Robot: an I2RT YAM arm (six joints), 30 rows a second.
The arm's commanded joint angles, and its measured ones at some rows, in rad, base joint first. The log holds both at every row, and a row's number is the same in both.
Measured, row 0:
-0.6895 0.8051 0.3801 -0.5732 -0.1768 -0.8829
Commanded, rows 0 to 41:
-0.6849 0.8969 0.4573 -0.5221 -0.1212 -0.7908
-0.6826 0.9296 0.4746 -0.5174 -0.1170 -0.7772
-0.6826 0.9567 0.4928 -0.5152 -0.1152 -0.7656
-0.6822 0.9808 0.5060 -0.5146 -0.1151 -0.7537
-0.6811 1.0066 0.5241 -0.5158 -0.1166 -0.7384
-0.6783 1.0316 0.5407 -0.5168 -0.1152 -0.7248
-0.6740 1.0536 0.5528 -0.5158 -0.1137 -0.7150
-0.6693 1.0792 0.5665 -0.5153 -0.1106 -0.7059
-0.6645 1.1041 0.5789 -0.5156 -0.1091 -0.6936
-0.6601 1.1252 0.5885 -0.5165 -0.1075 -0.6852
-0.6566 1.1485 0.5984 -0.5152 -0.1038 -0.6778
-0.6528 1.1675 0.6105 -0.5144 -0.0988 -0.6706
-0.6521 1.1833 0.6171 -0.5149 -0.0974 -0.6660
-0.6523 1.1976 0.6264 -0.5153 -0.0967 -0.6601
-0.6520 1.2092 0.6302 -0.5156 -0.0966 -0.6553
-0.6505 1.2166 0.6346 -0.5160 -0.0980 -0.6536
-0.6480 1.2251 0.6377 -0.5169 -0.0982 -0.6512
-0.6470 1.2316 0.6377 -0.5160 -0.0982 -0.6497
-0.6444 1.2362 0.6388 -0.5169 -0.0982 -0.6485
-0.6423 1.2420 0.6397 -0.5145 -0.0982 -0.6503
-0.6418 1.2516 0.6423 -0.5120 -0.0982 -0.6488
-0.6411 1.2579 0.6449 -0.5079 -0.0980 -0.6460
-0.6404 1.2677 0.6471 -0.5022 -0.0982 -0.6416
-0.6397 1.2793 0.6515 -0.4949 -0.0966 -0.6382
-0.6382 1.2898 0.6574 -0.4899 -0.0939 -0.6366
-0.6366 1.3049 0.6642 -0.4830 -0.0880 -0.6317
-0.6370 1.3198 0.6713 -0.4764 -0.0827 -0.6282
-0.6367 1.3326 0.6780 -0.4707 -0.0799 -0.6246
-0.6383 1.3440 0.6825 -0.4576 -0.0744 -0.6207
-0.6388 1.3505 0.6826 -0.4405 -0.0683 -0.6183
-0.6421 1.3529 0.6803 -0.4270 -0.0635 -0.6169
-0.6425 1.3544 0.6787 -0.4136 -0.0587 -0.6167
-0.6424 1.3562 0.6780 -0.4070 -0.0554 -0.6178
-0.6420 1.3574 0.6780 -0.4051 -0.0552 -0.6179
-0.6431 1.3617 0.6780 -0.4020 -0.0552 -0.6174
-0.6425 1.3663 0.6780 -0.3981 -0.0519 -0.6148
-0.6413 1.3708 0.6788 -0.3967 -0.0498 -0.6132
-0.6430 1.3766 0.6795 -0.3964 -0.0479 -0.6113
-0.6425 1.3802 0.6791 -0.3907 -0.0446 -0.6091
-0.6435 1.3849 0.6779 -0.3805 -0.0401 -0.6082
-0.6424 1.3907 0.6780 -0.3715 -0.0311 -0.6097
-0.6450 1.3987 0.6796 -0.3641 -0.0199 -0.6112
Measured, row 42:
-0.6472 1.3842 0.6613 -0.4141 -0.0597 -0.6273
